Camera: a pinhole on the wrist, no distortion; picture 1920 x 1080 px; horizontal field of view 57.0 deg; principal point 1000.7 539.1 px. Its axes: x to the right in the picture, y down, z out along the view. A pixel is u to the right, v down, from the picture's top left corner.
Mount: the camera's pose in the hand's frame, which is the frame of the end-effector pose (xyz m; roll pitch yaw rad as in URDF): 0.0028 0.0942 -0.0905 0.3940 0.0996 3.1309
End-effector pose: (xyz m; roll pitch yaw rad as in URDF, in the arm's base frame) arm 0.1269 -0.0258 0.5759 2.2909 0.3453 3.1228
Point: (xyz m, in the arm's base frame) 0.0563 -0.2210 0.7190
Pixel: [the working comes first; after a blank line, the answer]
In the camera's frame: 0.0032 0.0354 -0.1895

behind the camera
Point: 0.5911 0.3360 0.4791
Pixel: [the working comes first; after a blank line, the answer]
In the camera's frame: 0.3452 0.2542 0.5098

outside the picture
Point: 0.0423 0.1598 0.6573
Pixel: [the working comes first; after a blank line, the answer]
In the camera's frame: -0.0669 -0.0408 0.1824

352 144
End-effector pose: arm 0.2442 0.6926 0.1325 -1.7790 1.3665 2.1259
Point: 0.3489 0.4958 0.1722
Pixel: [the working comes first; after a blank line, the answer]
In the camera's frame: 0.0728 -0.0388 0.1854

1695 169
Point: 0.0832 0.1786 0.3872
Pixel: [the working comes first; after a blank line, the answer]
In the camera's frame: 0.2685 0.1258 0.5753

1826 926
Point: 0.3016 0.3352 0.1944
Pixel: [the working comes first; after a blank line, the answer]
In the camera's frame: 0.1034 -0.0525 0.3509

1522 274
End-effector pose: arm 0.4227 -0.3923 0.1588 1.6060 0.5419 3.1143
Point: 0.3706 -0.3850 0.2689
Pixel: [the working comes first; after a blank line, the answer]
In the camera's frame: 0.0059 0.0108 0.0964

1108 737
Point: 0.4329 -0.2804 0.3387
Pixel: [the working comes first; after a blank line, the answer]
In the camera's frame: 0.0822 0.0248 0.2133

1682 744
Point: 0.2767 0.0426 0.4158
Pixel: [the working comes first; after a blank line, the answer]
In the camera's frame: -0.0482 -0.0102 0.5545

847 506
